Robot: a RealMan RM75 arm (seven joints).
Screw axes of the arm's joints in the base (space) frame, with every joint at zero. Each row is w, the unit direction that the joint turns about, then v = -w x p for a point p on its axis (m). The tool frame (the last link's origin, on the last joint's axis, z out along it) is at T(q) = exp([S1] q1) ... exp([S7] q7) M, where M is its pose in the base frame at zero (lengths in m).
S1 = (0, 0, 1, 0, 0, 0)
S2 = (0, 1, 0, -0.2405, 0, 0)
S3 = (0, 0, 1, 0, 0, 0)
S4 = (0, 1, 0, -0.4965, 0, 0)
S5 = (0, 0, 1, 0, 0, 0)
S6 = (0, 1, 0, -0.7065, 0, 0)
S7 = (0, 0, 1, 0, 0, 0)
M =
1 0 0 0
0 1 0 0
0 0 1 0.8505
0 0 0 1
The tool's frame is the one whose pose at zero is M.
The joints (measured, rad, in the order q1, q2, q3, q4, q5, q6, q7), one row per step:
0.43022 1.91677 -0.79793 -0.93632 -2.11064 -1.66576 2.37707
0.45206 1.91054 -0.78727 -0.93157 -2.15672 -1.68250 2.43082
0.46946 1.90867 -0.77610 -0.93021 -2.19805 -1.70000 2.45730
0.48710 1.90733 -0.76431 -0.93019 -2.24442 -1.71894 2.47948
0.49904 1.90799 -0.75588 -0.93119 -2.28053 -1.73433 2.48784
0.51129 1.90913 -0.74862 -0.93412 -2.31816 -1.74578 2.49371
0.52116 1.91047 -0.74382 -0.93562 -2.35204 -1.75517 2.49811
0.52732 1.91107 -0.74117 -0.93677 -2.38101 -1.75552 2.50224
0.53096 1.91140 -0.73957 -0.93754 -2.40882 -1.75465 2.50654
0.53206 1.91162 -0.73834 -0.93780 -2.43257 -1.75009 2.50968
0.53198 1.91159 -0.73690 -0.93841 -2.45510 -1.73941 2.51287
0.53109 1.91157 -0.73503 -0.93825 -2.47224 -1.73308 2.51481
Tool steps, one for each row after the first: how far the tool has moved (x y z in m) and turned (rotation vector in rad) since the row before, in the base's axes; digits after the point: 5 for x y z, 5 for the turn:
-0.00023 0.00215 0.00153 -0.03043 -0.01494 -0.04790
-0.00044 0.00099 0.00065 -0.02540 -0.01696 -0.02367
-0.00015 0.00065 0.00076 -0.02672 -0.02219 -0.02118
0.00006 -0.00019 0.00006 -0.02152 -0.01872 -0.00942
0.00009 0.00041 0.00023 -0.01828 -0.02332 -0.00654
0.00051 -0.00005 -0.00018 -0.01750 -0.02155 -0.00683
0.00164 0.00026 0.00017 -0.00866 -0.02259 -0.00852
0.00240 -0.00032 0.00022 -0.00783 -0.02266 -0.01072
0.00296 -0.00044 0.00031 -0.00345 -0.02097 -0.01075
0.00354 0.00009 0.00074 0.00311 -0.02283 -0.01101
0.00294 -0.00049 0.00055 0.00095 -0.01602 -0.00937

